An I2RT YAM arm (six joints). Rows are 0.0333 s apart.
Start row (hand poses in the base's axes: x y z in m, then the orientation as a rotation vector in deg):
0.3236, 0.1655, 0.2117, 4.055, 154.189, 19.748
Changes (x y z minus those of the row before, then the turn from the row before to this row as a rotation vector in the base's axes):
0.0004, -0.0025, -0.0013, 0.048, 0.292, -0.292
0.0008, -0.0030, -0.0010, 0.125, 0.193, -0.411
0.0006, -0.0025, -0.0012, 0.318, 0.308, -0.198
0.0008, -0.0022, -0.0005, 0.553, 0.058, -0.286
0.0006, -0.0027, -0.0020, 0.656, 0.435, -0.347
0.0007, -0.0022, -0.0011, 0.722, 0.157, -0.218
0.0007, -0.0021, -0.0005, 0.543, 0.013, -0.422
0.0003, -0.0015, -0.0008, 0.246, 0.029, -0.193
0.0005, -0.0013, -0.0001, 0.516, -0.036, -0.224
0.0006, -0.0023, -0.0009, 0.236, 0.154, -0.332
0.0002, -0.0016, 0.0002, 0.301, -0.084, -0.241
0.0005, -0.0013, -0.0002, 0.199, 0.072, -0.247
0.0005, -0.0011, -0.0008, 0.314, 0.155, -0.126
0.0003, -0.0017, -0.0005, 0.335, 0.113, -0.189
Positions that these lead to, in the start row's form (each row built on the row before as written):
0.3240, 0.1630, 0.2104, 4.518, 154.433, 19.739
0.3248, 0.1600, 0.2094, 5.145, 154.551, 19.793
0.3254, 0.1575, 0.2082, 5.565, 154.780, 20.177
0.3262, 0.1553, 0.2077, 6.121, 154.712, 20.842
0.3268, 0.1526, 0.2057, 6.870, 154.985, 21.645
0.3275, 0.1504, 0.2046, 7.404, 154.988, 22.566
0.3282, 0.1483, 0.2041, 8.129, 154.839, 23.178
0.3285, 0.1468, 0.2033, 8.465, 154.792, 23.455
0.3290, 0.1455, 0.2032, 8.903, 154.629, 24.087
0.3296, 0.1432, 0.2023, 9.455, 154.677, 24.313
0.3298, 0.1416, 0.2025, 9.842, 154.497, 24.647
0.3303, 0.1403, 0.2023, 10.249, 154.484, 24.845
0.3308, 0.1392, 0.2015, 10.548, 154.556, 25.237
0.3311, 0.1375, 0.2010, 10.926, 154.569, 25.638

